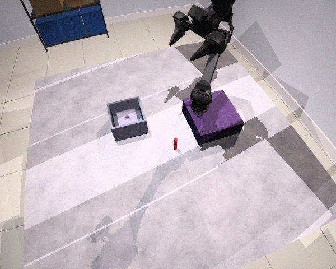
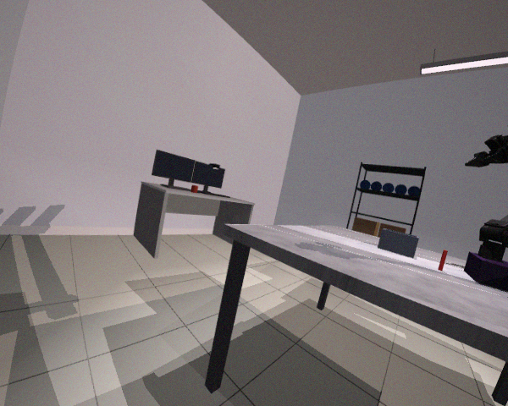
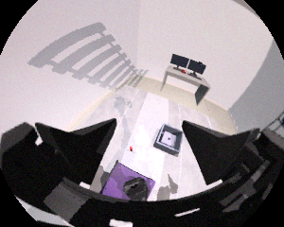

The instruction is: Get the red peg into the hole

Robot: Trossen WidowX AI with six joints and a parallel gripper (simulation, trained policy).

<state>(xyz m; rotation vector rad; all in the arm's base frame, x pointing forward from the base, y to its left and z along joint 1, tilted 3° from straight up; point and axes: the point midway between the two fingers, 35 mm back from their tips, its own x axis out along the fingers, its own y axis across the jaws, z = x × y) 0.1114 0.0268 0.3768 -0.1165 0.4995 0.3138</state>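
The red peg lies 30 mm ahead of my gripper tip, 60 mm to the left of it and 400 mm below it. From my gripper tip the other things lie so: pale plate: 190 mm ahead, 150 mm to the right, 400 mm below; grey box: 190 mm ahead, 150 mm to the right, 420 mm below.
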